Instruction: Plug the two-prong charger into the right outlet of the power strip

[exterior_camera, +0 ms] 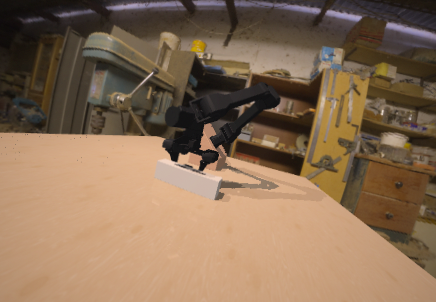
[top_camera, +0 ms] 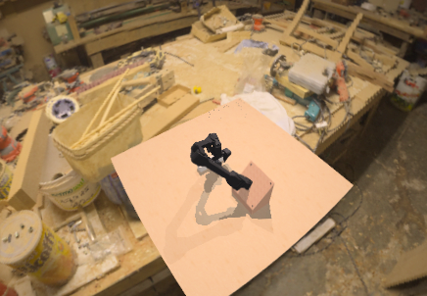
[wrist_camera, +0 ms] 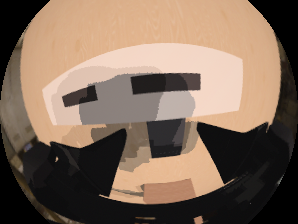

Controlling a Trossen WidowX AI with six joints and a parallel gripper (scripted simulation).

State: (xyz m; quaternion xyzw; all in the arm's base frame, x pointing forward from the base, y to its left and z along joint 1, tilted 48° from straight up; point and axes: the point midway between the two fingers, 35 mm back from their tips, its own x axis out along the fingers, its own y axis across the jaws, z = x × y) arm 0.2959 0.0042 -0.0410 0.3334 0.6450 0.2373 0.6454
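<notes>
My gripper tip is 20 mm short of the two-prong charger and 10 mm below it.
</notes>
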